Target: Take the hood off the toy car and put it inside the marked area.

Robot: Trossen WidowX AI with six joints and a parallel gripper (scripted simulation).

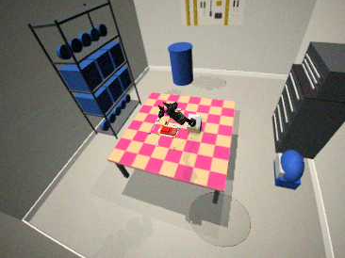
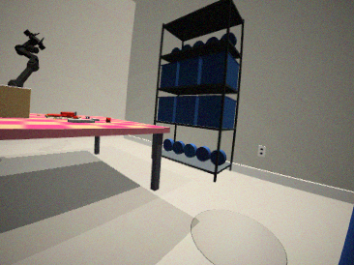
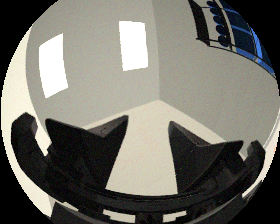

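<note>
My gripper tip is now 72 cm above the red hood, 37 cm to the left of it and 17 cm short of it. Round my gripper tip: white wheel 75 cm below, 37 cm ahead, 31 cm to the right.
</note>
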